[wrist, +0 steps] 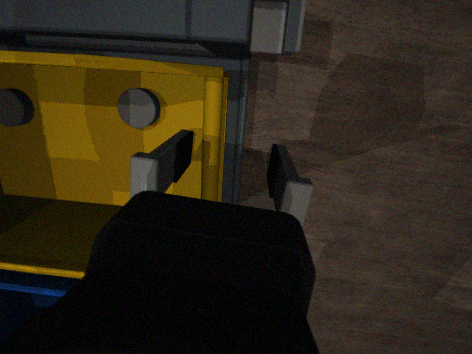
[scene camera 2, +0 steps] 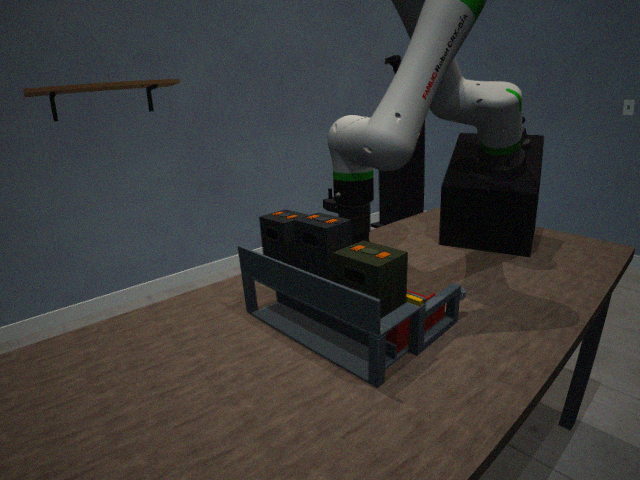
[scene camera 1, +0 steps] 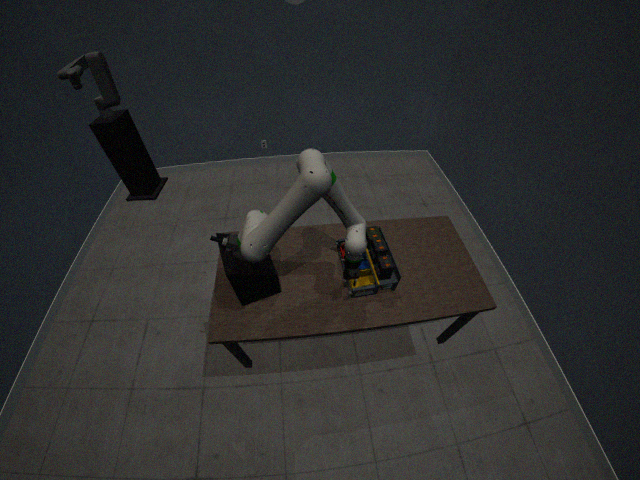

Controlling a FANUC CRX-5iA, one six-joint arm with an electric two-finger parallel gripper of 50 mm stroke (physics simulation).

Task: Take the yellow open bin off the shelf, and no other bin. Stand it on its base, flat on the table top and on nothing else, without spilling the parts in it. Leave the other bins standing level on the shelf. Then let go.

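Places are measured from the arm's base along level axes (x ahead, y left, z up), in centimetres.
Pixels of known places: gripper, fingertip midpoint: (wrist: 230, 153) (scene camera 1: 349, 285); arm's base at its link origin: (scene camera 2: 500, 158).
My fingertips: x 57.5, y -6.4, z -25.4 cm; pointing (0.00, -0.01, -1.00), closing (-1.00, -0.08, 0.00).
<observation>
Ahead of a thing's pixels: the offset from my fingertips to its top centre. "spot": to the spot under its first point.
The yellow open bin @(dx +8.9, dy +1.5, dz +6.5 cm) (scene camera 1: 363, 281) (wrist: 175, 117) sits in the end bay of the grey shelf (scene camera 1: 363, 292) (scene camera 2: 310, 290) (wrist: 125, 17). Two grey round parts @(spot: dx +6.0, dy -1.6, dz +0.3 cm) (wrist: 139, 107) show in it in the wrist view. The yellow bin cannot be made out for certain in scene camera 2. My gripper (wrist: 230, 153) is open and empty, pointing down at the bin's right end wall in the wrist view. One finger is over the bin's inside, the other is beyond the shelf's edge, above the table. In scene camera 2 its fingers are hidden behind the boxes.
A blue bin @(dx +7.1, dy +12.6, dz +6.5 cm) (scene camera 1: 363, 264) (wrist: 35, 290) is next to the yellow one, and a red bin @(dx +5.1, dy +23.6, dz +6.5 cm) (scene camera 1: 341, 251) (scene camera 2: 434, 317) is farther along. Dark boxes with orange latches @(dx +16.3, dy +13.5, dz +21.8 cm) (scene camera 2: 320, 237) and a green one @(dx +14.9, dy +25.3, dz +18.3 cm) (scene camera 2: 369, 273) stand in the other row. A yellow bar @(dx +12.1, dy +13.4, dz +9.6 cm) (scene camera 1: 372, 266) runs between the rows.
</observation>
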